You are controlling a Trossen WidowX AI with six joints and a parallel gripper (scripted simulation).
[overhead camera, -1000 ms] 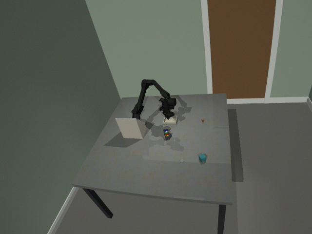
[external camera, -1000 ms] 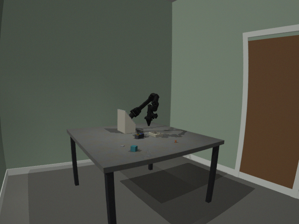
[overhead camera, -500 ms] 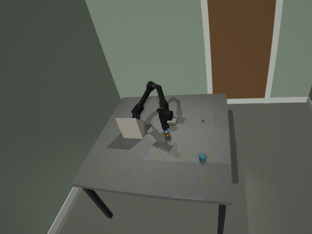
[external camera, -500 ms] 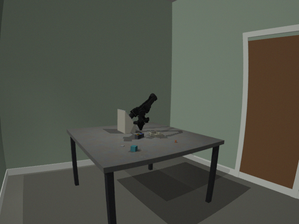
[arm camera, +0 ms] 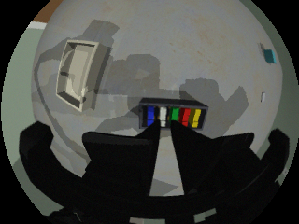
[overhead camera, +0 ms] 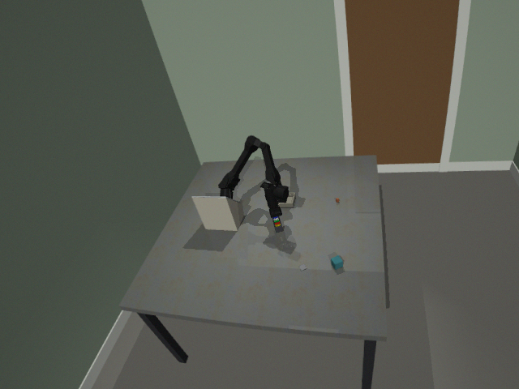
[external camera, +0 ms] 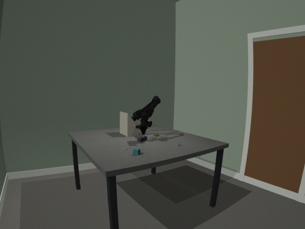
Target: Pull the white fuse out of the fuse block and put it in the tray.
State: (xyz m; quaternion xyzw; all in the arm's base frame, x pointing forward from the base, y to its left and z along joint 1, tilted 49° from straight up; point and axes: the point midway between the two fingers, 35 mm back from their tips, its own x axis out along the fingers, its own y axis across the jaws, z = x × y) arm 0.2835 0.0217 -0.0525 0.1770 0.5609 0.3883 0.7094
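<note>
My gripper tip is now 40 mm above the white fuse. The rest, counted from my gripper tip: beige tray (10 mm ahead, 190 mm to the left, 60 mm below); then small orange piece (330 mm ahead, 180 mm to the left, 50 mm below); then teal cube (340 mm ahead, 290 mm to the right, 40 mm below).
</note>
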